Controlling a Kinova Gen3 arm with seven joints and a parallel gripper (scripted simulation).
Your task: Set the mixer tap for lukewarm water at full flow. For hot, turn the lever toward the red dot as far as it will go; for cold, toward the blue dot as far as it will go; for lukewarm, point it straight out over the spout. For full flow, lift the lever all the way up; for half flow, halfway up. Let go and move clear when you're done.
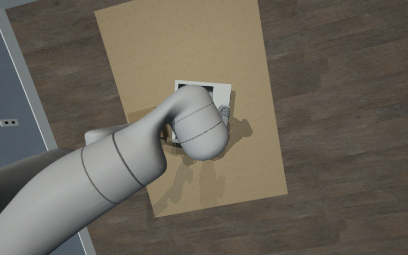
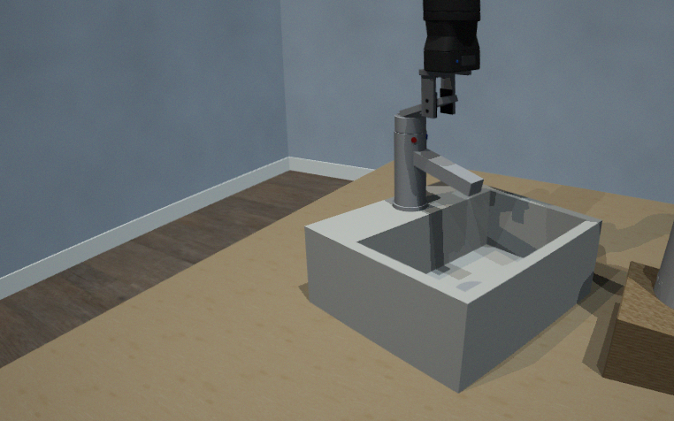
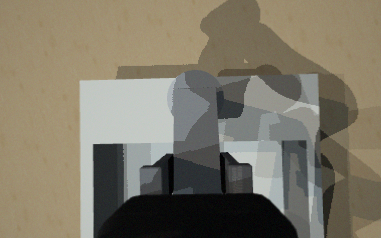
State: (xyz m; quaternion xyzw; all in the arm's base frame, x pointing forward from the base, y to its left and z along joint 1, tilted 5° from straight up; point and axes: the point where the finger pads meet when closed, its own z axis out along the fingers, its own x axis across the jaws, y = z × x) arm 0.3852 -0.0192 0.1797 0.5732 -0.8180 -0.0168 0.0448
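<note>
My hand is 2 cm short of the flat lever, 1 cm to the left of it and 1 cm above it. Round my hand: grey square sink 6 cm behind, 2 cm to the left, 25 cm below; grey mixer tap 3 cm ahead, 1 cm to the right, 6 cm below.
</note>
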